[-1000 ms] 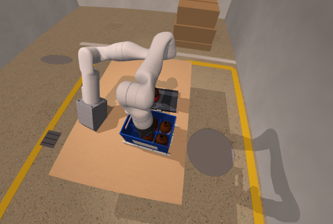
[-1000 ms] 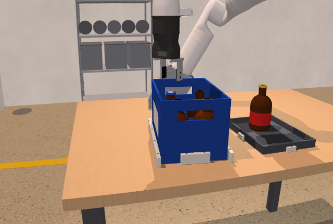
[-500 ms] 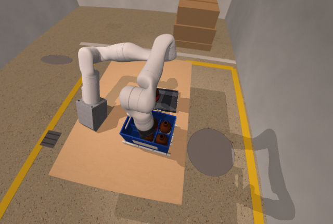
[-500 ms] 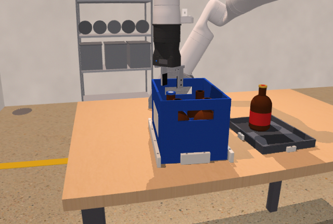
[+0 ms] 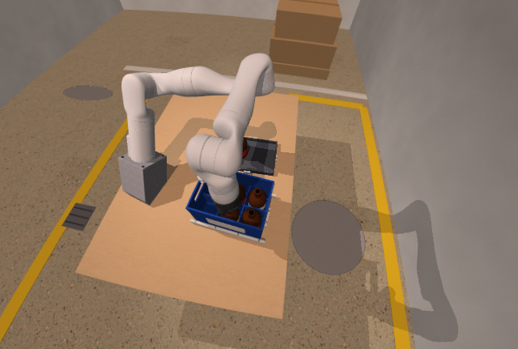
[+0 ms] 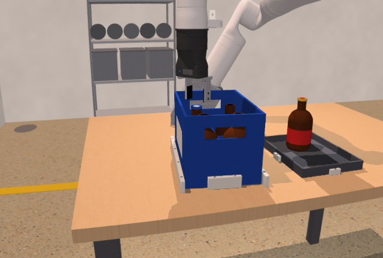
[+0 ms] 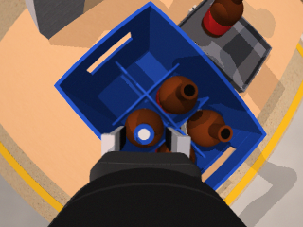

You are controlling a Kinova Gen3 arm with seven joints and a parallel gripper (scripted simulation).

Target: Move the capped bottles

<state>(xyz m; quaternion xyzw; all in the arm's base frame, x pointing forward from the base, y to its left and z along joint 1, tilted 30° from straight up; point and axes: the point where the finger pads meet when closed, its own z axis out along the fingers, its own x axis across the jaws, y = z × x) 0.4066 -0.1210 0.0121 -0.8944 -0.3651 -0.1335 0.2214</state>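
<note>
The blue crate lies 110 mm below my hand and 40 mm to the left of it. From my hand the other things lie so: dark tray: 330 mm to the left, 180 mm below, 20 mm behind.
</note>
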